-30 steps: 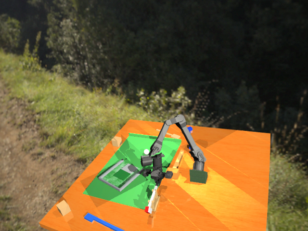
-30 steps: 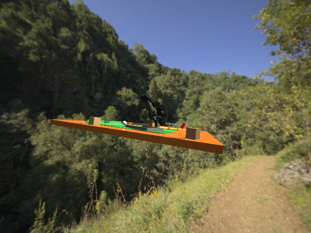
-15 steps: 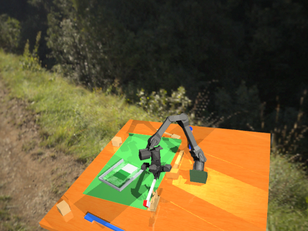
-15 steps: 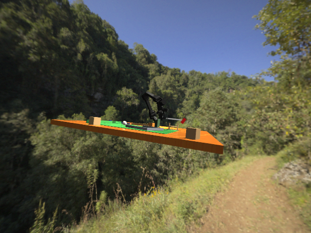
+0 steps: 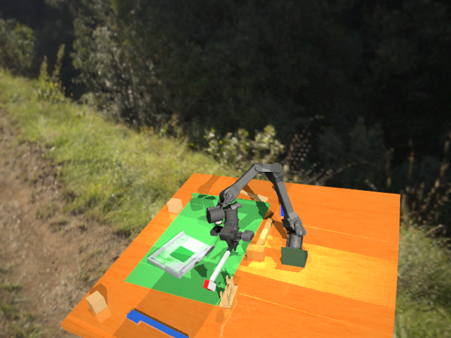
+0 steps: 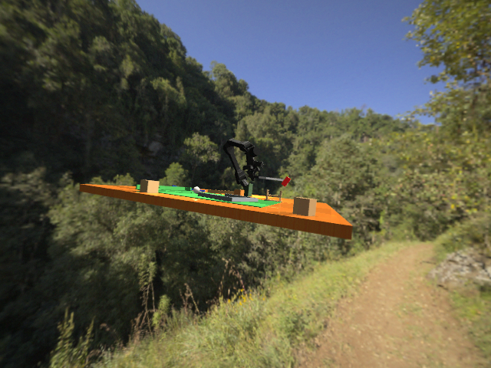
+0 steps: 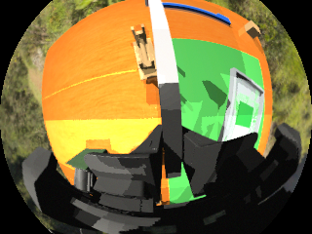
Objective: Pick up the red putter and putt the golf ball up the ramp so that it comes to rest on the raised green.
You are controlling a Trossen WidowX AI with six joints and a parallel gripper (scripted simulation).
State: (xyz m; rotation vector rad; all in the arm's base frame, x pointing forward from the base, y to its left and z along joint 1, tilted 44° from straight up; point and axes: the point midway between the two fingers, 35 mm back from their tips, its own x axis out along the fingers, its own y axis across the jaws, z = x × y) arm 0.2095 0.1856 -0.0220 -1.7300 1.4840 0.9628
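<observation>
The red putter is 1 cm behind my gripper tip, 11 cm to the left of it and 2 cm above it. The rest, counted from my gripper tip: white golf ball (25 cm ahead, 28 cm to the right, 10 cm below); small wooden rack (4 cm behind, 15 cm to the left, 9 cm below); green mat (26 cm ahead, 13 cm to the right, 12 cm below).
</observation>
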